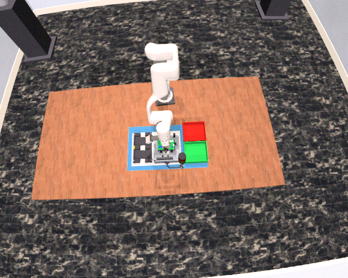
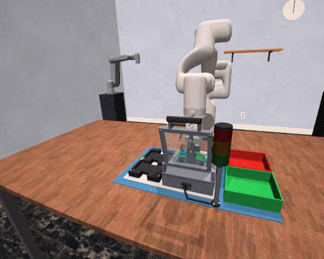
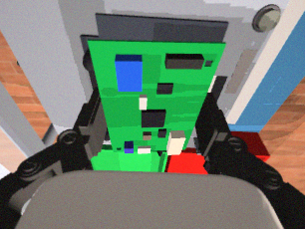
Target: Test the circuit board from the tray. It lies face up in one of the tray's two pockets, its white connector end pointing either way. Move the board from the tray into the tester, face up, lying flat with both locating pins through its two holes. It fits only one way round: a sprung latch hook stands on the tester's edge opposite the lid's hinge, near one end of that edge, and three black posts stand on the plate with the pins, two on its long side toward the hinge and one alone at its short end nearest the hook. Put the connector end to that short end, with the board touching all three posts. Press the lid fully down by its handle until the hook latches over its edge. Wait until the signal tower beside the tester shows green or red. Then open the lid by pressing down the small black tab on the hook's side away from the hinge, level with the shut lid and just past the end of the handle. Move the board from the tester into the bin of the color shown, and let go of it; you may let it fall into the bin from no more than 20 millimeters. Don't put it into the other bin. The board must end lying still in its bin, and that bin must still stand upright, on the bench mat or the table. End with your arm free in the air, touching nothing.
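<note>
The tester plate is 20 mm below my hand and 10 mm to the left of it. From my hand the other things lie so: small black tab (60 mm to the left, 60 mm behind); then clear lid (120 mm ahead, 90 mm above); then green circuit board (right at my hand).
</note>
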